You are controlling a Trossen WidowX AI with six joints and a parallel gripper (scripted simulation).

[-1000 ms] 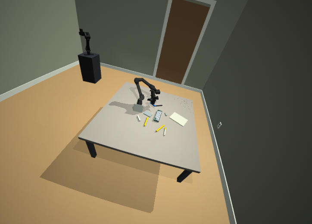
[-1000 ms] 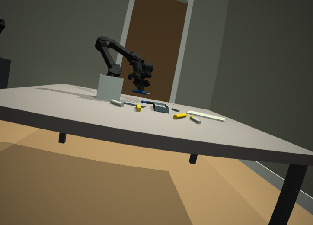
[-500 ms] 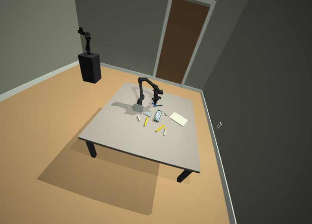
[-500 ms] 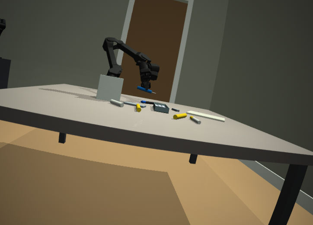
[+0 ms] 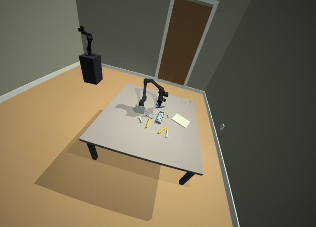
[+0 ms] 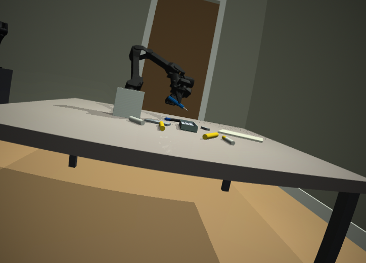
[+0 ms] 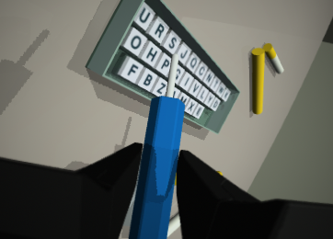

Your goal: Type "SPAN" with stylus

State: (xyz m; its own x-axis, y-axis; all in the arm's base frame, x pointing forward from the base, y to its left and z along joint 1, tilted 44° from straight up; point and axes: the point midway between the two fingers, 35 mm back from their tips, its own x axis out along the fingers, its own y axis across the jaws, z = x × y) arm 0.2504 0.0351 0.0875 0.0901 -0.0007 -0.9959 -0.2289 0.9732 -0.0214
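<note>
My gripper tip is now 1 cm short of the blue stylus and 1 cm above it. The rest, counted from my gripper tip: blue pen: 10 cm to the left, 9 cm below; then cream pad: 34 cm ahead, 10 cm below, 7 cm to the right; then flat grey slab: 12 cm to the right, 10 cm below, 10 cm behind.
</note>
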